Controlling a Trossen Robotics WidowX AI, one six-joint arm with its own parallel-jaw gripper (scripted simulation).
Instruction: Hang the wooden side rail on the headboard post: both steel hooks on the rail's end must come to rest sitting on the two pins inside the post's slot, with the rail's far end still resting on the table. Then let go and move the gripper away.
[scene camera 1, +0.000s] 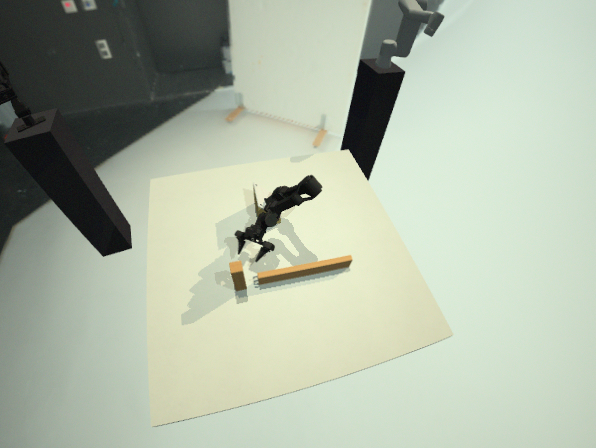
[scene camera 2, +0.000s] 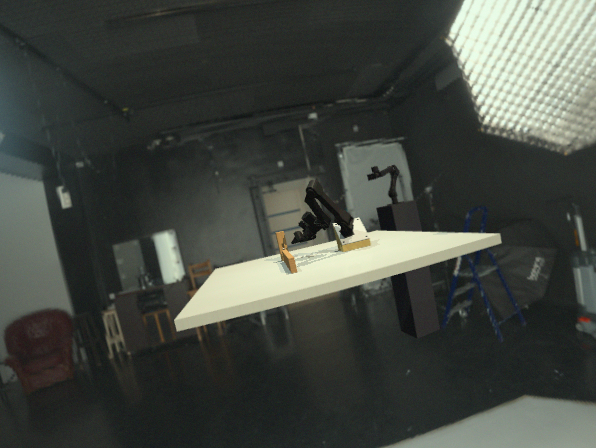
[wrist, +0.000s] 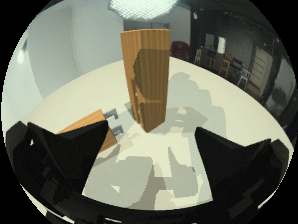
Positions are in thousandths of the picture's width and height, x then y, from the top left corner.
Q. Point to my gripper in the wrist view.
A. At 512, 574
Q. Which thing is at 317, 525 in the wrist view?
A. A wooden side rail.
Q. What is my gripper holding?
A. Nothing.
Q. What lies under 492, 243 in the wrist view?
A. A wooden headboard post.
